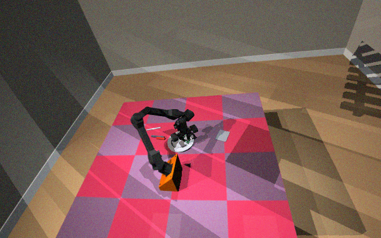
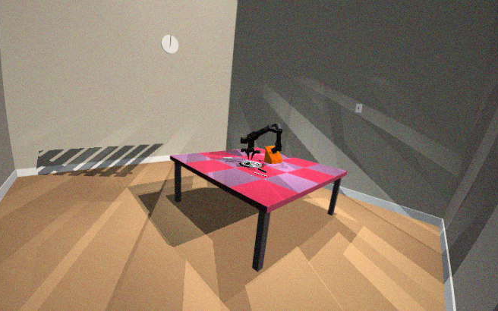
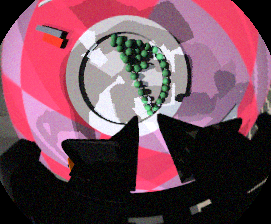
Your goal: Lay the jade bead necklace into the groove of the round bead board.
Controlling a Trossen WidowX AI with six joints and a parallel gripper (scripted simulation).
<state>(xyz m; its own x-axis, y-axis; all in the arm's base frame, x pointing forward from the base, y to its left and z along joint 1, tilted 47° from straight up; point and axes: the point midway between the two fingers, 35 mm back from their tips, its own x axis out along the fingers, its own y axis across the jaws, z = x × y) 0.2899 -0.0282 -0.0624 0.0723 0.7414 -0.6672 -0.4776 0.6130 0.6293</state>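
Right now my gripper tip is 5 cm to the right of the round white bead board, 3 cm short of it and 3 cm above it. The rest, counted from my gripper tip: red-handled tool: 22 cm to the left, 8 cm ahead, 3 cm below; then flat grey pad: 26 cm to the right, 6 cm ahead, 4 cm below; then thin white rod: 29 cm to the left, 18 cm ahead, 4 cm below.
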